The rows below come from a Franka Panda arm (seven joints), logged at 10 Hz.
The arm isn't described. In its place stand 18 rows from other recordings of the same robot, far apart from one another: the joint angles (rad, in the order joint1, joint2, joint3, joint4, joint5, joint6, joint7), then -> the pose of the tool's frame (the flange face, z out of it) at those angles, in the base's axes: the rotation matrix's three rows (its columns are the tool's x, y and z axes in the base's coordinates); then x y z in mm.
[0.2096, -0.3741, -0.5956, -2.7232, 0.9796, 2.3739, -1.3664] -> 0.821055, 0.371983, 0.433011; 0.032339, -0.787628, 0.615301; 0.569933, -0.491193, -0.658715; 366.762, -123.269, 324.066
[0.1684, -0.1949, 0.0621, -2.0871, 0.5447, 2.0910, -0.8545] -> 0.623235, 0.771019, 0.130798; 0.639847, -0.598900, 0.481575; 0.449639, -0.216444, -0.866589; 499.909, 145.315, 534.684
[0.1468, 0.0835, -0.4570, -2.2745, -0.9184, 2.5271, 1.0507] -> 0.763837, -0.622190, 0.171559; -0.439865, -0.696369, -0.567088; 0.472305, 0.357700, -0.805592; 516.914, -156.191, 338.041
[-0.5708, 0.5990, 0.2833, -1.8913, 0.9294, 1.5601, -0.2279] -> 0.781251, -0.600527, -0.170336; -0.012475, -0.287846, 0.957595; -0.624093, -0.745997, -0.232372; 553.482, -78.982, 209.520
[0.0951, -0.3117, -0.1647, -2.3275, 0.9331, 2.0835, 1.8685] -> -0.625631, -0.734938, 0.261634; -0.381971, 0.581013, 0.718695; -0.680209, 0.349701, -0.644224; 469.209, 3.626, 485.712
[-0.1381, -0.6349, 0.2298, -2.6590, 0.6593, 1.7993, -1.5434] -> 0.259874, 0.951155, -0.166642; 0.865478, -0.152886, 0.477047; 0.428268, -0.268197, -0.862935; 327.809, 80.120, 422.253
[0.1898, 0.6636, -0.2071, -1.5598, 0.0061, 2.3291, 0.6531] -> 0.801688, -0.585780, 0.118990; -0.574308, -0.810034, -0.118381; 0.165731, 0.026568, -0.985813; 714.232, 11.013, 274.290
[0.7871, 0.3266, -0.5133, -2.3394, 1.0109, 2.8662, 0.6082] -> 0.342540, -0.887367, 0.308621; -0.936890, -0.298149, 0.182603; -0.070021, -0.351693, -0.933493; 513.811, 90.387, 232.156
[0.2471, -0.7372, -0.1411, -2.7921, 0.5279, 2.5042, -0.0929] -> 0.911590, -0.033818, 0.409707; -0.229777, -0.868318, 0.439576; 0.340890, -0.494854, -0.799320; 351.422, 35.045, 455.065
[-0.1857, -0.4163, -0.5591, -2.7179, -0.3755, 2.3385, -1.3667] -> 0.601444, 0.798619, -0.021734; 0.797244, -0.601722, -0.048300; -0.051651, 0.011722, -0.998596; 286.837, -252.499, 334.305
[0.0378, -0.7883, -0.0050, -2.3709, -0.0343, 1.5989, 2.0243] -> -0.406635, -0.913426, 0.017344; -0.913360, 0.406033, -0.030160; 0.020507, -0.028105, -0.999395; 308.728, 6.100, 586.757
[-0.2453, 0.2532, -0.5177, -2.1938, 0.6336, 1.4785, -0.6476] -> 0.873941, -0.469731, -0.124824; -0.161997, -0.523655, 0.836386; -0.458241, -0.710731, -0.533739; 369.594, -262.173, 263.555
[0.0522, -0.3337, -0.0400, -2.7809, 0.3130, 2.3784, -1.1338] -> 0.614117, 0.787849, -0.046425; 0.774866, -0.590741, 0.224962; 0.149811, -0.174126, -0.973261; 364.298, 8.824, 303.782
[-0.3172, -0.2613, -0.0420, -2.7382, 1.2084, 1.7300, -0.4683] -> 0.868336, -0.470124, 0.158037; -0.290365, -0.223539, 0.930440; -0.402095, -0.853823, -0.330614; 347.025, -37.901, 307.289
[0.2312, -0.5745, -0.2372, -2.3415, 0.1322, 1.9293, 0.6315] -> 0.800398, -0.582208, 0.142818; -0.598250, -0.760581, 0.252218; -0.038219, -0.287316, -0.957073; 397.773, -6.748, 552.643
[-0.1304, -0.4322, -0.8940, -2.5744, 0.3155, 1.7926, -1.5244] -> 0.821839, 0.527999, 0.214004; 0.258968, -0.680795, 0.685167; 0.507461, -0.507677, -0.696238; 223.287, -287.017, 343.068
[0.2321, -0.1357, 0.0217, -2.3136, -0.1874, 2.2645, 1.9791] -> -0.048007, -0.990638, 0.127794; -0.992487, 0.032894, -0.117845; 0.112538, -0.132491, -0.984775; 483.837, 120.622, 407.329
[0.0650, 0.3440, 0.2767, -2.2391, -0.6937, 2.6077, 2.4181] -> 0.049205, -0.977578, 0.204743; -0.979457, -0.087364, -0.181745; 0.195557, -0.191594, -0.961795; 509.071, 197.548, 221.659
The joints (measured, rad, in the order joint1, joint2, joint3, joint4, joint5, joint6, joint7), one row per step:
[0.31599 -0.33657 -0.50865 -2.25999 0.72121 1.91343 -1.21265]
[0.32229 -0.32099 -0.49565 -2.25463 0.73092 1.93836 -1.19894]
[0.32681 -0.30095 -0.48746 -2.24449 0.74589 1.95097 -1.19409]
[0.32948 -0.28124 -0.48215 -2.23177 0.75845 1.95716 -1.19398]
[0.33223 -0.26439 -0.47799 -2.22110 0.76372 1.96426 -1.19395]
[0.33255 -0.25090 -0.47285 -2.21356 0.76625 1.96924 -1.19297]
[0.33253 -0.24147 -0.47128 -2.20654 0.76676 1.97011 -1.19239]
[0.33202 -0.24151 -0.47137 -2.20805 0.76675 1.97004 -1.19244]
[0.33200 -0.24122 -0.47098 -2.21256 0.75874 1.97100 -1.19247]
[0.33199 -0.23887 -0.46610 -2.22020 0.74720 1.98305 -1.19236]
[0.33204 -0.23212 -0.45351 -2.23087 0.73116 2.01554 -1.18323]
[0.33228 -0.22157 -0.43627 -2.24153 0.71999 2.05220 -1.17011]
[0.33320 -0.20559 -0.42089 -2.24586 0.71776 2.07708 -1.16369]
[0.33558 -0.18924 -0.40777 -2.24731 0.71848 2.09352 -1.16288]
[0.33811 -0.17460 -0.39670 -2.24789 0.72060 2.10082 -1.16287]
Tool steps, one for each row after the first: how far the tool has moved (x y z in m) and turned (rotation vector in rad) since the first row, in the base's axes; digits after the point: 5 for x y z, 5 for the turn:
[0.00637 0.00740 -0.00168 -0.00735 0.00243 -0.01316]
[0.01291 0.01298 -0.00373 -0.00748 0.00549 -0.02047]
[0.01901 0.01669 -0.00514 -0.00771 0.00663 -0.02387]
[0.02420 0.01959 -0.00676 -0.01339 0.00705 -0.02567]
[0.02805 0.02206 -0.00862 -0.01934 0.00940 -0.02650]
[0.03073 0.02274 -0.00940 -0.02343 0.01106 -0.02700]
[0.03045 0.02256 -0.01010 -0.02322 0.01254 -0.02733]
[0.02963 0.02269 -0.01267 -0.03056 0.01705 -0.02386]
[0.02950 0.02417 -0.01709 -0.04637 0.01964 -0.02208]
[0.03114 0.02781 -0.02373 -0.07487 0.02205 -0.03077]
[0.03364 0.03384 -0.03141 -0.10191 0.02649 -0.04192]
[0.03698 0.04058 -0.03896 -0.11981 0.03215 -0.04548]
[0.04008 0.04765 -0.04588 -0.13288 0.03696 -0.04144]
[0.04223 0.05456 -0.05223 -0.14069 0.04494 -0.03318]

